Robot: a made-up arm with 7 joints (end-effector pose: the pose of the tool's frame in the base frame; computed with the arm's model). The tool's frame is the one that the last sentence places. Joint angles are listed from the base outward.
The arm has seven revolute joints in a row. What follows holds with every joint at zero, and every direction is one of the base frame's.
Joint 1 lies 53.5 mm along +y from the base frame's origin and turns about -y.
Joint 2 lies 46.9 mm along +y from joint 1 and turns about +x.
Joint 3 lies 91.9 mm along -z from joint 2 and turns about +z.
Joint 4 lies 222.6 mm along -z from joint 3 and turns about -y.
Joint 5 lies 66.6 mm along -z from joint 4 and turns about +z.
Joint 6 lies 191.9 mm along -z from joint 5 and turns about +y.
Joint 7 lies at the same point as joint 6 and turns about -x.
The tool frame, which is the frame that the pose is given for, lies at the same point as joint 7; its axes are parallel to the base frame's.
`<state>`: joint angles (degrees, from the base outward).
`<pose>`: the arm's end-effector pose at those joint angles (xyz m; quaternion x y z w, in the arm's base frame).
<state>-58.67 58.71 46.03 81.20 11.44 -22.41 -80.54</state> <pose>0.0694 0.4984 -0.1654 0.7369 -0.6085 0.1073 0.2742</pose>
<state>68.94 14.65 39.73 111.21 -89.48 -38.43 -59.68</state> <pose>0.2298 0.3053 0.1101 -0.7307 0.4830 -0.2089 0.4349</pose>
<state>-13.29 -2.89 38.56 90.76 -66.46 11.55 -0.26</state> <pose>0.1234 0.2456 -0.3567 0.5467 -0.2779 -0.1660 0.7723</pose>
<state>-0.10 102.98 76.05 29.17 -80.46 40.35 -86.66</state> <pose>0.0308 0.5993 0.2404 -0.9017 -0.2751 -0.0893 0.3214</pose>
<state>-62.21 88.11 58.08 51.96 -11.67 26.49 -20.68</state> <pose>0.1892 0.5796 -0.0220 0.8251 -0.1071 -0.2112 0.5130</pose>
